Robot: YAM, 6 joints.
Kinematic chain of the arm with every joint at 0, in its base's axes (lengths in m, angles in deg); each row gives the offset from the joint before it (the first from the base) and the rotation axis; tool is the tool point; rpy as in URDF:
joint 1: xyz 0 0 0.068 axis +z
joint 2: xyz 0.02 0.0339 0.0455 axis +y
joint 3: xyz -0.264 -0.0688 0 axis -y
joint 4: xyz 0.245 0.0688 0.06 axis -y
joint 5: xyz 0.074 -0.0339 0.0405 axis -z
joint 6: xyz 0.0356 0 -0.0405 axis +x
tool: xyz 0 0 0 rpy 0 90 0
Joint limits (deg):
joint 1: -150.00..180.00
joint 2: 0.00..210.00
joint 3: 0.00..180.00
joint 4: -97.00..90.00
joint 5: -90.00..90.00
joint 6: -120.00..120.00
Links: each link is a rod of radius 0.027 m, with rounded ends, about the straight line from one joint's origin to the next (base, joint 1, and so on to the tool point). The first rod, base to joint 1, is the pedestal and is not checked.
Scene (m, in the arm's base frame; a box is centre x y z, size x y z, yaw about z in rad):
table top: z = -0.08
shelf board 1: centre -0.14 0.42 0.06 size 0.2 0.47 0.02 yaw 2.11
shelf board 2: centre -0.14 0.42 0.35 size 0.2 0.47 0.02 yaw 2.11
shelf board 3: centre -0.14 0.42 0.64 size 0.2 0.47 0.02 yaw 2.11
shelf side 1: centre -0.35 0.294 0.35 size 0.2 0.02 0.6 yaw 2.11
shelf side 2: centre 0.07 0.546 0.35 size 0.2 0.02 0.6 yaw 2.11
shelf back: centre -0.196 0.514 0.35 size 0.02 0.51 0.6 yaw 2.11
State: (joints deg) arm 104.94 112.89 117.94 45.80 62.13 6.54
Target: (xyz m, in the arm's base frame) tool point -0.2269 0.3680 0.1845
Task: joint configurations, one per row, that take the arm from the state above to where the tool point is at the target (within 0.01 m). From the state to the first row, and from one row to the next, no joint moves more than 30 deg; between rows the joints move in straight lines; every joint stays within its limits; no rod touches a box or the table.
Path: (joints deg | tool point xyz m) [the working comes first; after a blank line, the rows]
Joints at the target: 126.04 117.10 67.79 37.85 68.06 6.54
Straight joint move there: touches shelf board 2.

1: 104.43 99.51 95.85 56.85 37.23 21.40 | -0.0722 0.3669 0.5000
2: 103.91 86.13 73.76 67.90 12.34 36.26 | -0.0686 0.3085 0.4727
3: 103.40 72.76 51.67 78.95 -12.56 51.12 | -0.0654 0.2412 0.4255
4: 102.89 59.38 29.58 90.00 -37.46 65.99 | -0.0610 0.1694 0.3597
5: 109.71 64.85 29.01 76.12 -8.52 51.12 | -0.0808 0.2099 0.3283
6: 116.53 70.33 28.45 62.23 20.42 36.26 | -0.1025 0.2330 0.2805
7: 123.35 75.80 27.88 48.35 49.36 21.40 | -0.1210 0.2330 0.2285
8: 130.17 81.27 27.31 34.46 78.30 6.54 | -0.1341 0.2129 0.1845
9: 128.10 99.19 47.55 36.16 73.18 6.54 | -0.1845 0.2906 0.1967
10: 126.04 117.10 67.79 37.85 68.06 6.54 | -0.2269 0.3680 0.1845

